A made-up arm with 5 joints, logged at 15 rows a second.
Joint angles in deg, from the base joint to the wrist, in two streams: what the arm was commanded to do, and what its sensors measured. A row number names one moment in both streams.
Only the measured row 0 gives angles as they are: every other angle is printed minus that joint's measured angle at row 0.
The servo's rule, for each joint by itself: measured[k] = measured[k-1] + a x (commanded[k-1-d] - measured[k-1]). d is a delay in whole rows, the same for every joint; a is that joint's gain. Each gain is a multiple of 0.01, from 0.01 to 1. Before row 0 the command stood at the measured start. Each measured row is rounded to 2 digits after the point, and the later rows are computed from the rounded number. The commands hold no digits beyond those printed.
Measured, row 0:
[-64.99, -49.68, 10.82, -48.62, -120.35]
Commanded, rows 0 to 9:
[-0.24, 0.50, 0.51, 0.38, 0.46]
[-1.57, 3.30, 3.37, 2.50, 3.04]
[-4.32, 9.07, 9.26, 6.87, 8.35]
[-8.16, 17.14, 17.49, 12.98, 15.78]
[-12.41, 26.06, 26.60, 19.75, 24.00]
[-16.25, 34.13, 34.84, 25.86, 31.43]
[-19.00, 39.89, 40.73, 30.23, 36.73]
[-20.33, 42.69, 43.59, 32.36, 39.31]
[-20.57, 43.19, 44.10, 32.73, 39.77]
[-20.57, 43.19, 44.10, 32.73, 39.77]
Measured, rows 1 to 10:
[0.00, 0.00, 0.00, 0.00, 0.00]
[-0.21, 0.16, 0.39, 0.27, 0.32]
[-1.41, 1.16, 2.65, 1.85, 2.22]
[-3.97, 3.69, 7.67, 5.41, 6.51]
[-7.66, 7.99, 15.13, 10.78, 13.00]
[-11.84, 13.77, 23.85, 17.15, 20.70]
[-15.72, 20.29, 32.20, 23.33, 28.21]
[-18.61, 26.56, 38.68, 28.23, 34.17]
[-20.12, 31.72, 42.41, 31.16, 37.77]
[-20.52, 35.39, 43.69, 32.27, 39.17]
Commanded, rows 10 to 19:
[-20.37, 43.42, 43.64, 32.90, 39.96]
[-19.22, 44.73, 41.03, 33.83, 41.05]
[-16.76, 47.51, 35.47, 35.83, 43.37]
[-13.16, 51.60, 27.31, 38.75, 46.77]
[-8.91, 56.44, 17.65, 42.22, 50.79]
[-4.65, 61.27, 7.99, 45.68, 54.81]
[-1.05, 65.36, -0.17, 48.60, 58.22]
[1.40, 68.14, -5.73, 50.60, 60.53]
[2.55, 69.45, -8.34, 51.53, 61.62]
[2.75, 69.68, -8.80, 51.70, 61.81]
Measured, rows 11 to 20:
[-20.56, 37.89, 44.00, 32.60, 39.59]
[-20.39, 39.66, 43.73, 32.81, 39.85]
[-19.36, 41.28, 41.68, 33.53, 40.69]
[-17.07, 43.27, 36.96, 35.16, 42.57]
[-13.63, 45.94, 29.63, 37.71, 45.51]
[-9.48, 49.30, 20.53, 40.91, 49.21]
[-5.23, 53.13, 11.00, 44.30, 53.13]
[-1.55, 57.04, 2.51, 47.35, 56.69]
[1.05, 60.59, -3.75, 49.66, 59.38]
[2.37, 63.43, -7.24, 50.99, 60.95]

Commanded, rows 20 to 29:
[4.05, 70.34, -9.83, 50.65, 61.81]
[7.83, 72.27, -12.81, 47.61, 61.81]
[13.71, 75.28, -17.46, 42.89, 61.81]
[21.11, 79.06, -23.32, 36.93, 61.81]
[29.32, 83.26, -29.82, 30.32, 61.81]
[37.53, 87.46, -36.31, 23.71, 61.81]
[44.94, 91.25, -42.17, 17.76, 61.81]
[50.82, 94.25, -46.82, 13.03, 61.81]
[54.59, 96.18, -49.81, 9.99, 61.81]
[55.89, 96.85, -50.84, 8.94, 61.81]
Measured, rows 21 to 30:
[2.70, 65.43, -8.43, 51.49, 61.55]
[3.89, 67.00, -9.49, 50.89, 61.73]
[7.36, 68.69, -12.01, 48.56, 61.79]
[12.95, 70.80, -16.15, 44.53, 61.80]
[20.13, 73.44, -21.60, 39.13, 61.81]
[28.22, 76.58, -27.85, 32.87, 61.81]
[36.41, 80.06, -34.28, 26.37, 61.81]
[43.92, 83.64, -40.28, 20.26, 61.81]
[49.99, 87.04, -45.25, 15.13, 61.81]
[54.04, 89.96, -48.72, 11.48, 61.81]

